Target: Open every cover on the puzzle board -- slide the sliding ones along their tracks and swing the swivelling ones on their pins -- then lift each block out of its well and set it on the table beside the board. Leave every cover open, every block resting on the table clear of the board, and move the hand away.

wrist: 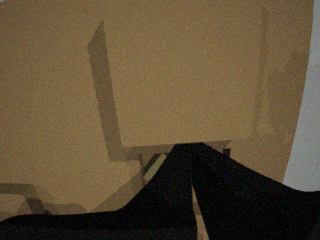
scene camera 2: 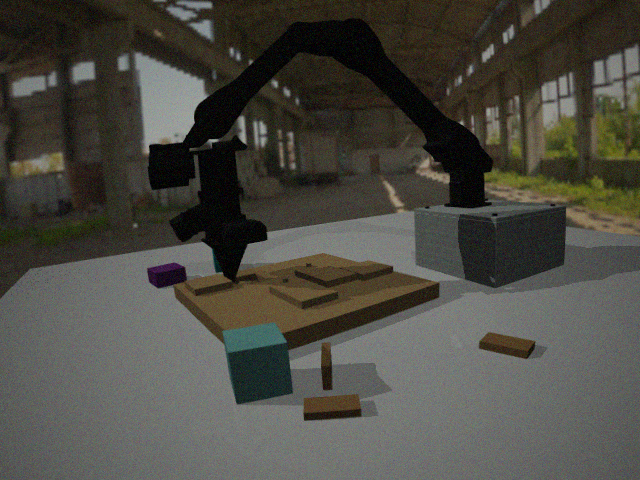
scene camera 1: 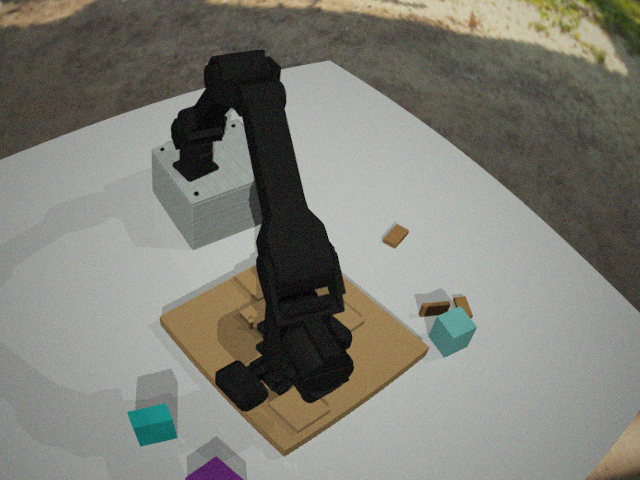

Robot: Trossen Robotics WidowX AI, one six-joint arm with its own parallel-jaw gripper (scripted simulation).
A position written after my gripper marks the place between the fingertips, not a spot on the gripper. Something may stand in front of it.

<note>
In view: my gripper (scene camera 2: 230,282), a flat square cover (scene camera 1: 290,407), a teal cube (scene camera 2: 258,362), a teal block (scene camera 1: 154,424) and a brown slab (scene camera 2: 505,344).
The teal cube also shows in scene camera 1 (scene camera 1: 452,331). My gripper also shows in the wrist view (wrist: 186,146) and in scene camera 1 (scene camera 1: 280,393). The flat square cover shows as well in the wrist view (wrist: 177,79). The wrist view does not show the teal cube: it is out of frame. The wrist view misses the teal block: it is out of frame.
</note>
